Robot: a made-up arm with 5 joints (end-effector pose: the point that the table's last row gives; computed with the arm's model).
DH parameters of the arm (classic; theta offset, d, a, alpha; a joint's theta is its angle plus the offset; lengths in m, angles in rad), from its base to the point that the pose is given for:
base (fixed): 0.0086 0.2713 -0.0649 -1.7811
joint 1: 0 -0.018 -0.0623 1.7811
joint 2: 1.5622 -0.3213 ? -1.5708
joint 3: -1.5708 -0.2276 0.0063 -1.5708
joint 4: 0 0.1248 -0.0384 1.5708
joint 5: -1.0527 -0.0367 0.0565 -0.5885
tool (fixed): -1.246 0.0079 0 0
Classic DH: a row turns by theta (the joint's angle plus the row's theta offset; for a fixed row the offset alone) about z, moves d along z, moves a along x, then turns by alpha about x.
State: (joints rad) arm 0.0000 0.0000 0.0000 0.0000 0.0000
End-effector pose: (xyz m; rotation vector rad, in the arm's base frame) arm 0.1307 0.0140 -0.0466 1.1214 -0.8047 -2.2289
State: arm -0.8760 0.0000 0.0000 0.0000 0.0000
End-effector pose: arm 0.2965 0.0699 0.2089 2.0965 -0.9481 -1.5559
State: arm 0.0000 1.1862 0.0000 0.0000 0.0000
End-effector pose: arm -0.0606 0.2325 -0.0466 1.1452 -0.0336 -1.2106
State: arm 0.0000 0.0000 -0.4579 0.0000 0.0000
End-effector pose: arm 0.1307 0.0061 -0.0121 1.3194 -0.2931 -2.4833
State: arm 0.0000 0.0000 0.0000 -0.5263 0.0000
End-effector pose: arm 0.1299 0.0140 -0.0305 1.7404 -1.0032 -1.9475
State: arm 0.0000 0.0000 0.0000 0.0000 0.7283
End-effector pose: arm 0.1307 0.0471 -0.0234 0.7500 -1.4499 -1.6848
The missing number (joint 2, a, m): -0.0452
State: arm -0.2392 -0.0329 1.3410 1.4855 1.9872
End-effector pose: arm 0.2058 -0.0439 -0.1698 -1.5652 -0.9427 -0.0257
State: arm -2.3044 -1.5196 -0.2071 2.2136 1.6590
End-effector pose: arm 0.1505 -0.0949 0.5764 1.6216 -0.9892 -0.6632
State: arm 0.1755 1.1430 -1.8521 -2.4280 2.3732
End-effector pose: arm 0.0694 0.1205 0.0886 -0.9235 -1.7938 -2.2423
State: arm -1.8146 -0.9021 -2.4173 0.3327 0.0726
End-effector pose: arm 0.2364 -0.1951 0.4047 1.8899 1.9038 0.4958
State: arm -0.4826 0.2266 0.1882 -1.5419 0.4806
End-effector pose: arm 0.1833 0.1072 0.0645 -2.5846 1.3858 0.0903
